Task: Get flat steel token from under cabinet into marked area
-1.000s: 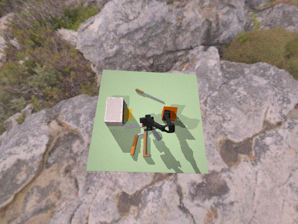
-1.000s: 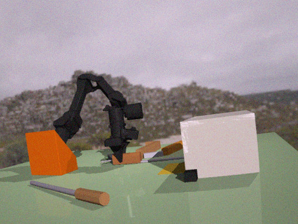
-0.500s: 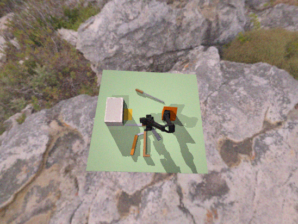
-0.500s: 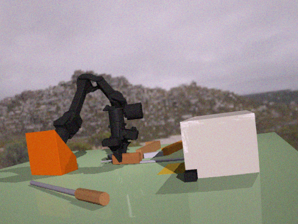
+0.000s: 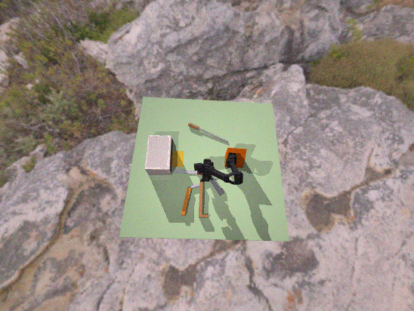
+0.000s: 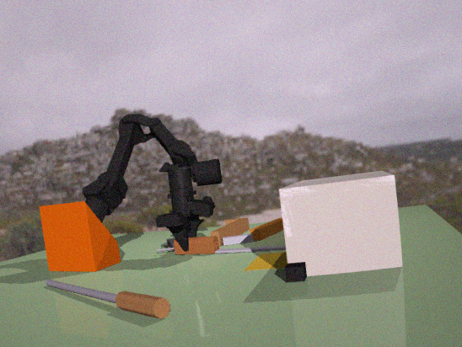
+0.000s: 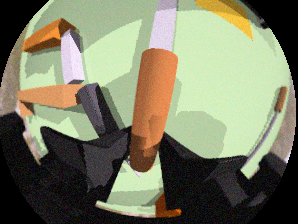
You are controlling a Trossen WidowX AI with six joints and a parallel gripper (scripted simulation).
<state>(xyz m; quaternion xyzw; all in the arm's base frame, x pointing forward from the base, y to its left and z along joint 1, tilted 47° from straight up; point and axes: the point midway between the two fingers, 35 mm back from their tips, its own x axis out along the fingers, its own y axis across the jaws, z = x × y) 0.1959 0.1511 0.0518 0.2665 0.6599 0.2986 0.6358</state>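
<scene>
My gripper tip is now 100 mm to the right of the grey bar and 100 mm past it. The rest, counted from my gripper tip: grey token: 420 mm ahead, 60 mm to the right, 10 mm below; orange bar: 260 mm to the left, 140 mm ahead.
</scene>
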